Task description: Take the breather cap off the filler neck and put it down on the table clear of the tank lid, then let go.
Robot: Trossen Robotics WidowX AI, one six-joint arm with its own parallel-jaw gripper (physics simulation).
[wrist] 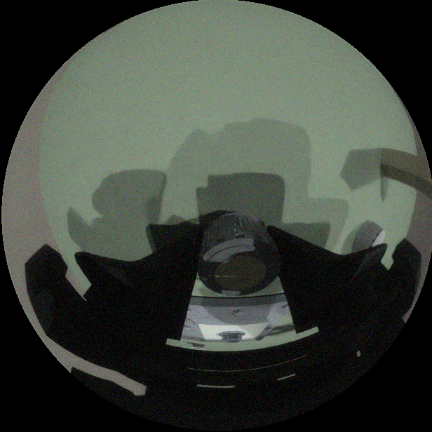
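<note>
My gripper (235,231) is shut on the breather cap, with one dark finger on each side of it. The breather cap (240,252) is a black, ribbed round cap, tilted in this view with its dark brownish round end facing the camera. It is away from the filler neck (232,336), a small dark round fitting low in the view. The tank lid (207,317), grey and white, shows in part behind the fingers, below the cap in the picture. The height of the cap over the green table top (225,75) is hard to tell.
A grey cylinder with a white end (367,237) is at the right, partly hidden by the right finger. A brown bar-shaped block (407,167) lies at the right edge. Shadows of the arm and gripper fall on the table ahead of the fingers.
</note>
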